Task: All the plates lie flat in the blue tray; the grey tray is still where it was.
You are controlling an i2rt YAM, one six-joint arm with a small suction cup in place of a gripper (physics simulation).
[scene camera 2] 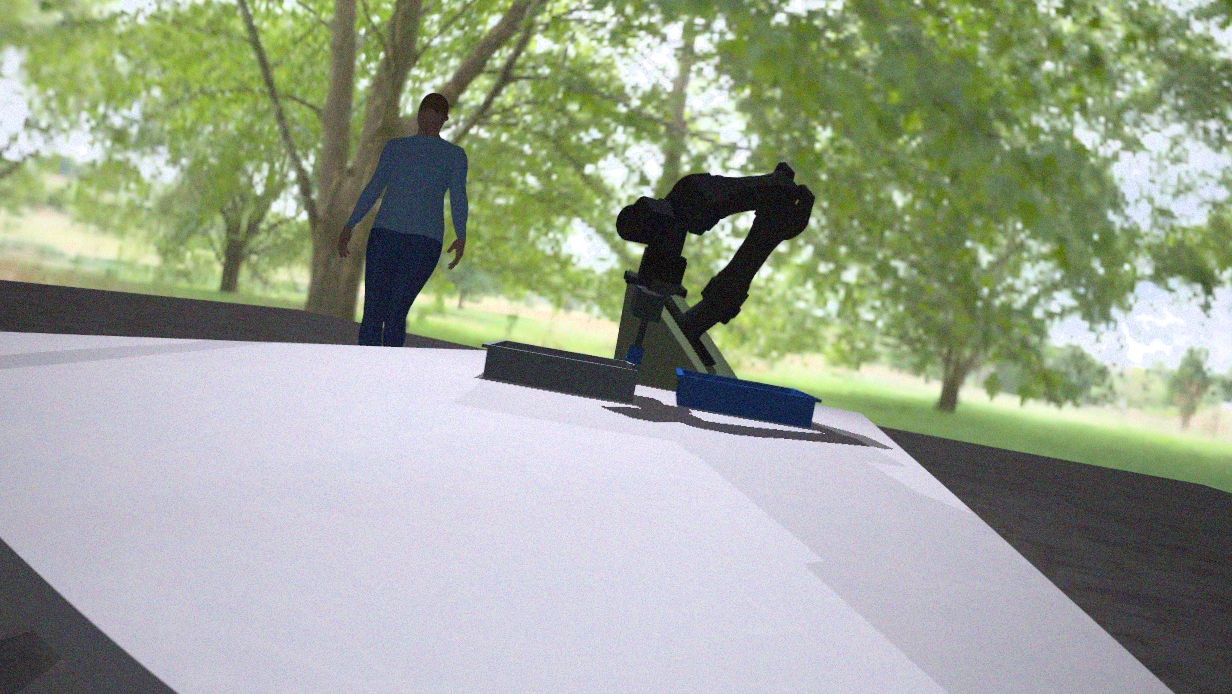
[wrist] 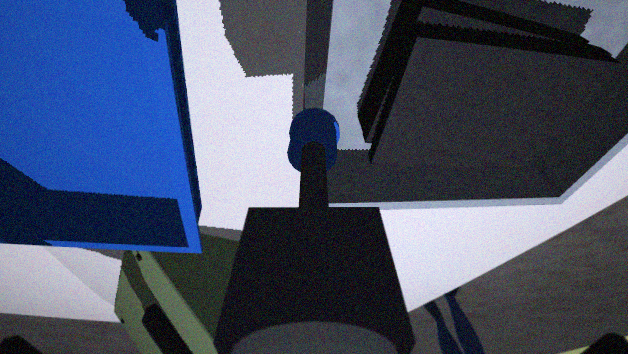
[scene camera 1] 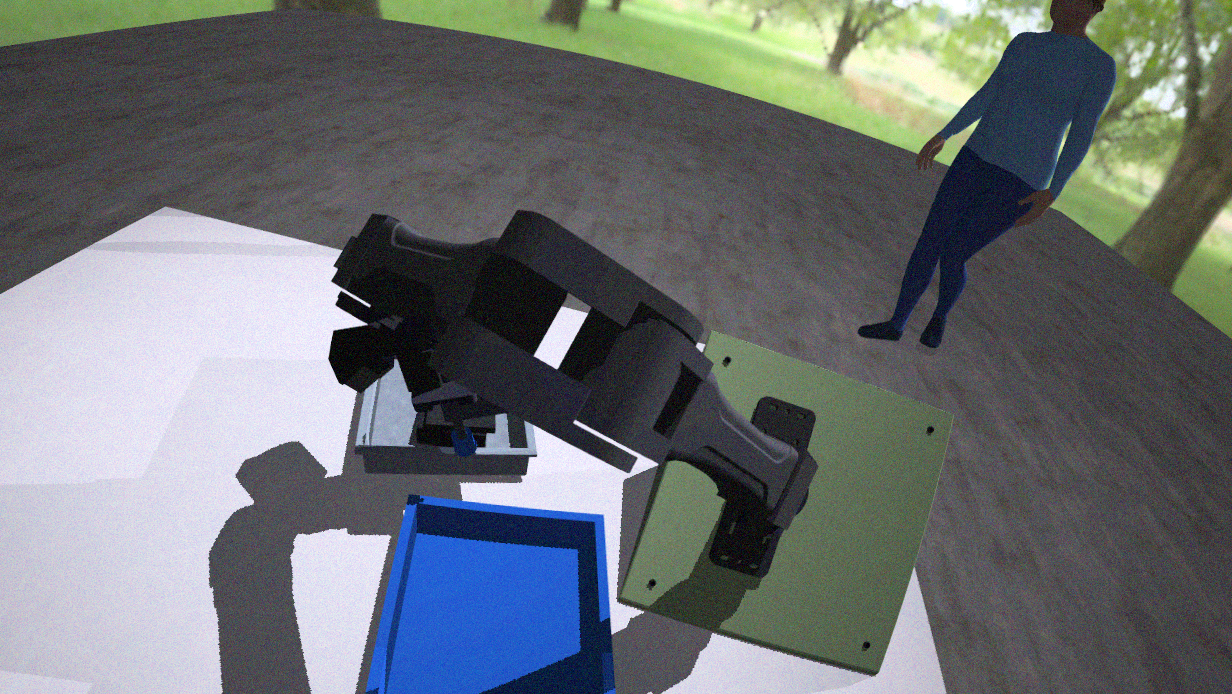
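Where they show: hand, tool point: (scene camera 2: pixel 633 361) (wrist: pixel 313 131) (scene camera 1: pixel 465 447); arm's base, link origin: (scene camera 2: pixel 684 329).
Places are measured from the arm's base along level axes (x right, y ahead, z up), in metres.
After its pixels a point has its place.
Dark square plates (scene camera 1: pixel 431 433) (wrist: pixel 490 105) lie stacked in the grey tray (scene camera 1: pixel 444 463) {x -0.038, y 0.372, z -0.107 m} (scene camera 2: pixel 560 370) {x 0.018, y 0.516, z -0.100 m} (wrist: pixel 450 186) {x 0.122, y 0.337, z -0.095 m}. A wedge-shaped gap shows between them in the wrist view, so the upper one looks tilted; their number is unclear. The arm hides part of the stack in scene camera 1, and the tray wall hides it in scene camera 2. My suction cup (scene camera 1: pixel 463 442) (scene camera 2: pixel 635 354) (wrist: pixel 314 135) {x -0.029, y 0.349, z -0.074 m} is blue, off and holds nothing. It is near the grey tray's wall, beside the plates in the wrist view. The blue tray (scene camera 1: pixel 491 603) {x -0.181, y 0.244, z -0.127 m} (scene camera 2: pixel 745 399) {x -0.229, y 0.331, z -0.101 m} (wrist: pixel 90 100) {x -0.162, y 0.265, z -0.127 m} has a bare visible floor.
The arm's green base board (scene camera 1: pixel 844 534) {x -0.018, y -0.113, z -0.018 m} (wrist: pixel 175 305) {x -0.052, y 0.087, z -0.052 m} stands beside the blue tray. The two trays stand apart on the white table (scene camera 1: pixel 94 405) {x -0.182, y 0.875, z -0.130 m} (scene camera 2: pixel 431 517) {x -0.236, y 1.100, z -0.130 m}, with a narrow gap between them. A person (scene camera 1: pixel 1025 112) (scene camera 2: pixel 418 189) stands beyond the table.
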